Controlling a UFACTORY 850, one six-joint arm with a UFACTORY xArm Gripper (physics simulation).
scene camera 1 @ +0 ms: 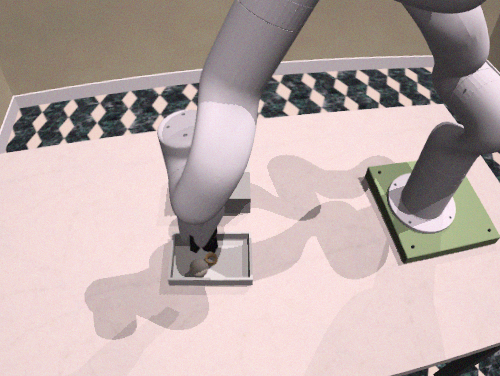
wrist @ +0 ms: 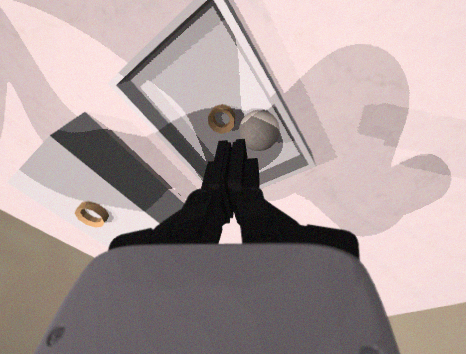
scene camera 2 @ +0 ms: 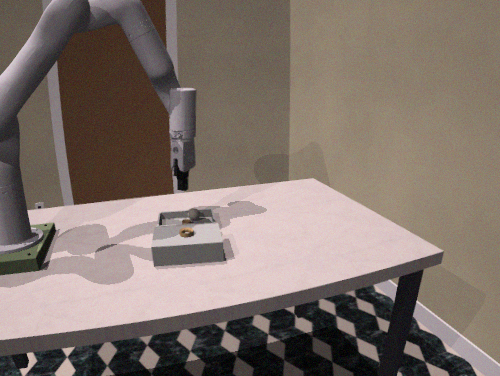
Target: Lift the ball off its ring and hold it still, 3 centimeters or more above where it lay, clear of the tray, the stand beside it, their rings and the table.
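Observation:
The grey ball [scene camera 1: 198, 267] [scene camera 2: 194, 214] [wrist: 260, 130] lies in the tray [scene camera 1: 210, 281] [scene camera 2: 161, 219] [wrist: 291, 131], off its ring and close beside it, near a tray wall. The tray's orange ring [scene camera 1: 211, 258] [scene camera 2: 186, 221] [wrist: 229, 120] lies on the tray floor with its hole bare. My gripper [scene camera 1: 203, 248] [scene camera 2: 183, 189] [wrist: 235, 158] is shut and empty, its fingertips together. It hangs well above the tray. In the wrist view the ball shows just beyond the fingertips, to the right.
The grey stand [scene camera 1: 240, 205] [scene camera 2: 187, 253] [wrist: 115, 170] is beside the tray, with an orange ring [scene camera 2: 186, 232] [wrist: 85, 220] on its top. In scene camera 1 the arm hides much of the stand. The arm's green base plate [scene camera 1: 465, 220] [scene camera 2: 30, 261] is on the table.

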